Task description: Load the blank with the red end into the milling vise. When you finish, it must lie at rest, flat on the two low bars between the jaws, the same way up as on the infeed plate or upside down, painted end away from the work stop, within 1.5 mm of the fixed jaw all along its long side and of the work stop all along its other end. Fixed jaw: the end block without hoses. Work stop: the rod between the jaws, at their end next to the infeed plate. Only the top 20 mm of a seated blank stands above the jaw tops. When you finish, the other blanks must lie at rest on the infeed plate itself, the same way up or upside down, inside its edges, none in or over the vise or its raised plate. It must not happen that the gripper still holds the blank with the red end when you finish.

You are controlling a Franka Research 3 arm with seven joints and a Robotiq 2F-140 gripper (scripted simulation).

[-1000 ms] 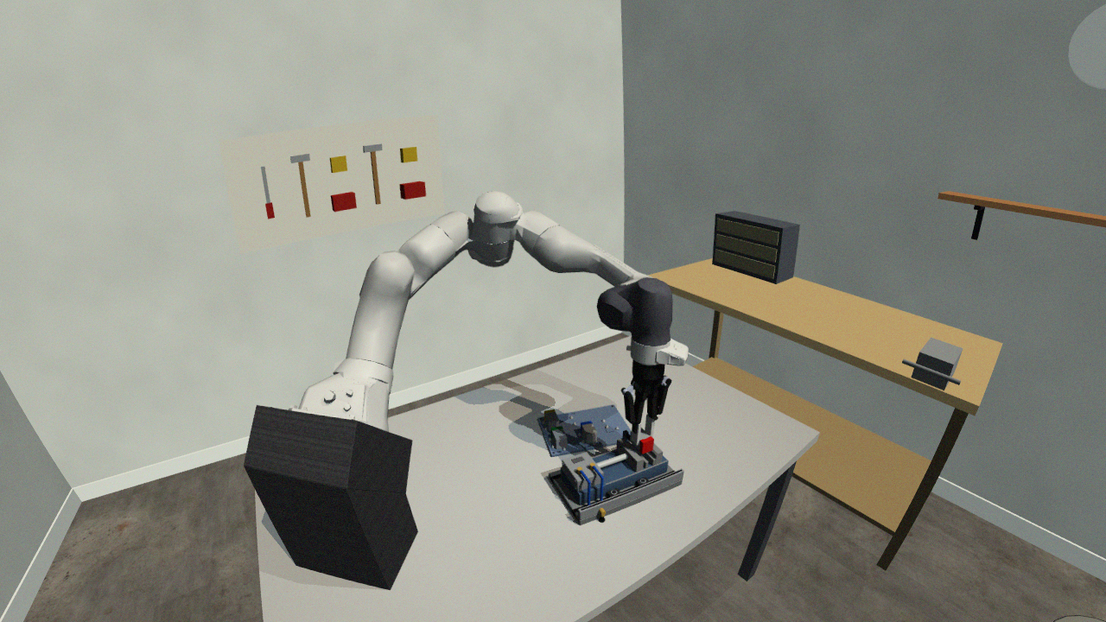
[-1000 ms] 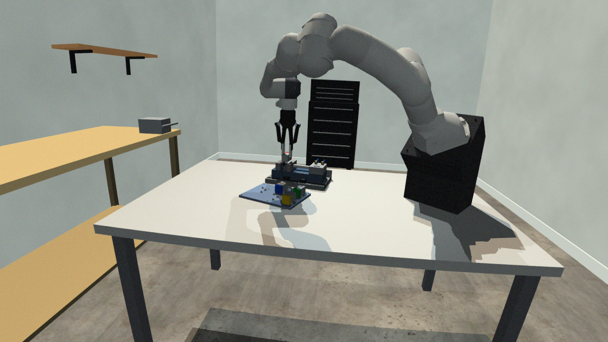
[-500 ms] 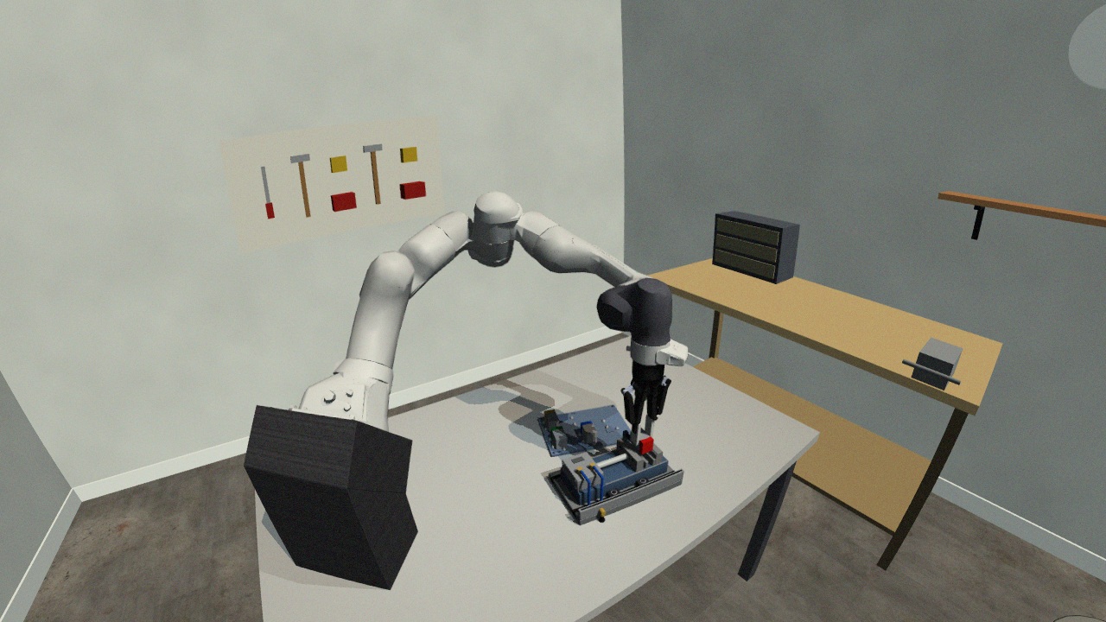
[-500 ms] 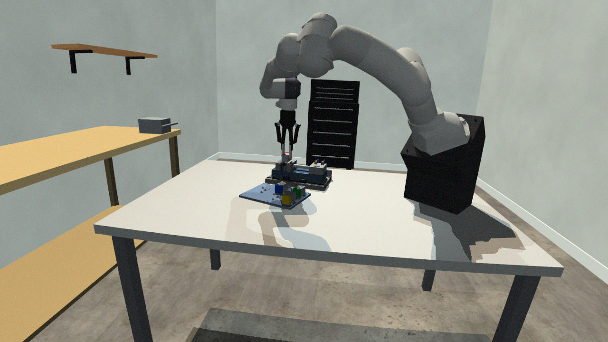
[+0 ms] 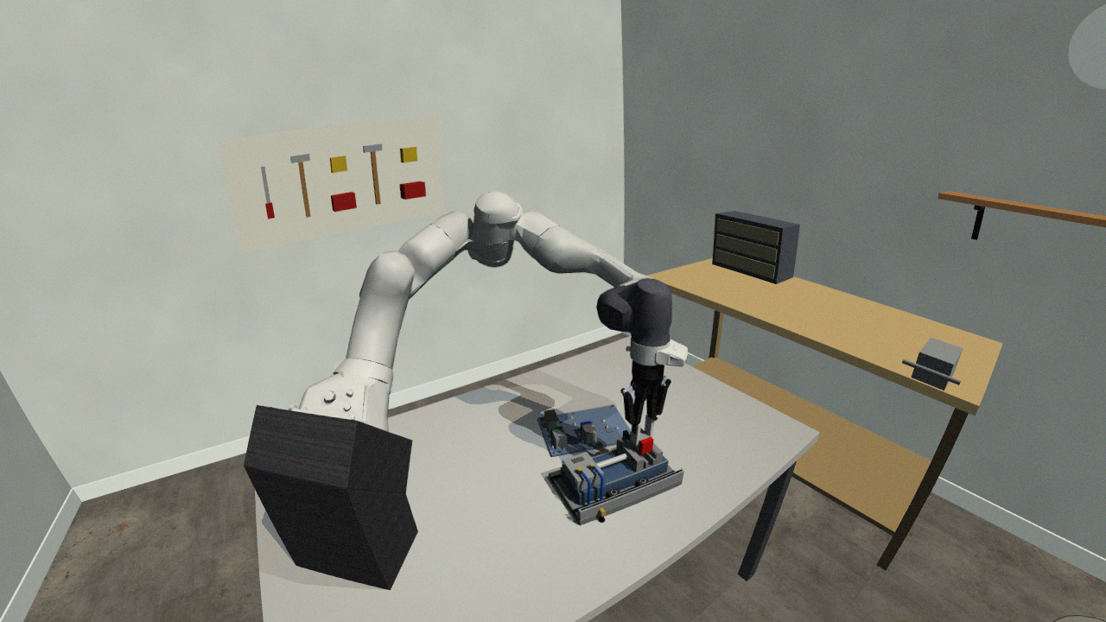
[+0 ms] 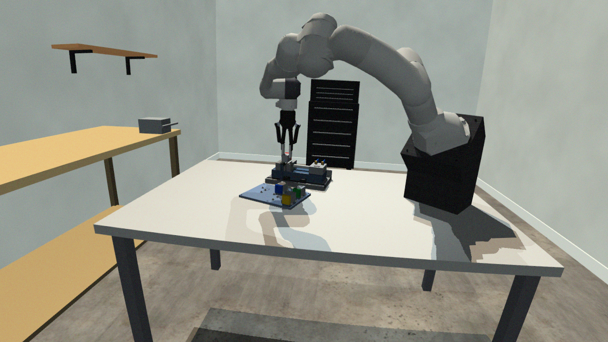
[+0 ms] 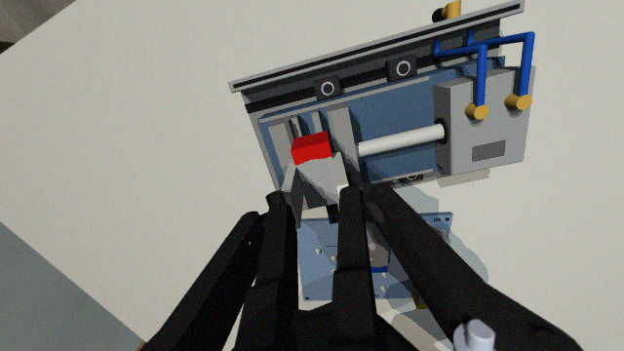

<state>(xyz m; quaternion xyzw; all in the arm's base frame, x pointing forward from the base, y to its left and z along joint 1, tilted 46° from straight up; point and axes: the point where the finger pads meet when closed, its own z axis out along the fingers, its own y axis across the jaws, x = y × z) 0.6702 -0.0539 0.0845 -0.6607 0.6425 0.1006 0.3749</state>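
Right now my hand is 70 mm above the moving jaw and 30 mm past it. The rest, counted from my hand: vise (110 mm below, 70 mm behind, 10 mm to the right); white rod (90 mm behind, 70 mm below, 10 mm to the right); fixed jaw (70 mm below, 30 mm ahead, 10 mm to the left).
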